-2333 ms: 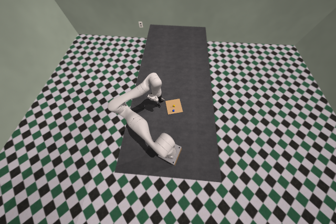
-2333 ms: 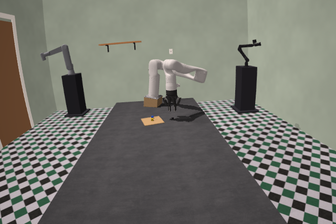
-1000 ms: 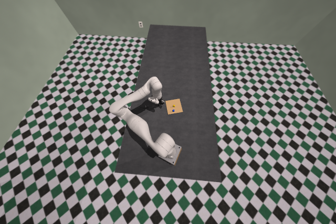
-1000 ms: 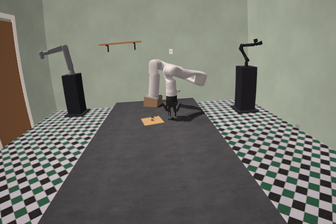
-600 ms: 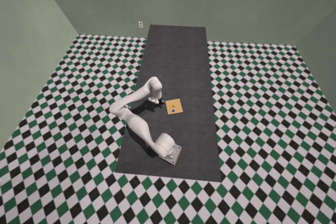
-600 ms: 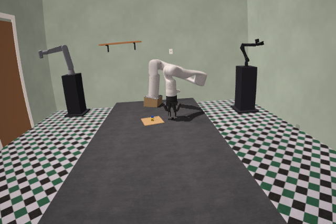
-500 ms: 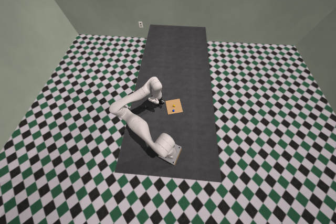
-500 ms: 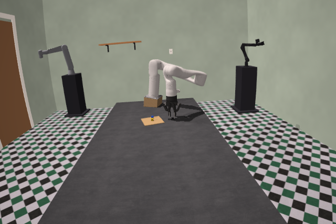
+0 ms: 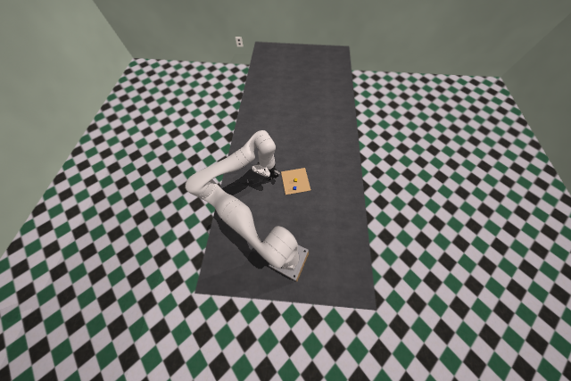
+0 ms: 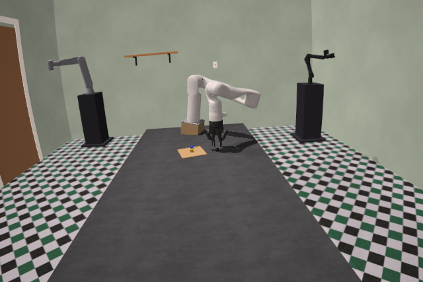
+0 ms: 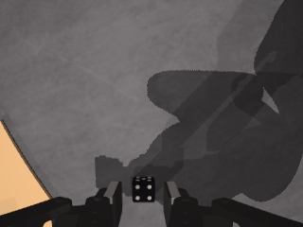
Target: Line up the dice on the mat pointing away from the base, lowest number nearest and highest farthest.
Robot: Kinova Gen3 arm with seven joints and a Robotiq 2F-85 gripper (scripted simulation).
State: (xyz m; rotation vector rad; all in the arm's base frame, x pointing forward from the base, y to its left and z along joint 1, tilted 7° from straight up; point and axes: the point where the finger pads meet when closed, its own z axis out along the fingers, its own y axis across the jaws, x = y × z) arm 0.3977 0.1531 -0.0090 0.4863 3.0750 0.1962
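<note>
My gripper is now 3 cm above the black die. From my hand the other things lie so: blue die: 15 cm to the right, 4 cm behind, 3 cm below; yellow die: 15 cm to the right, 3 cm below; tan mat: 15 cm to the right, 4 cm below.
</note>
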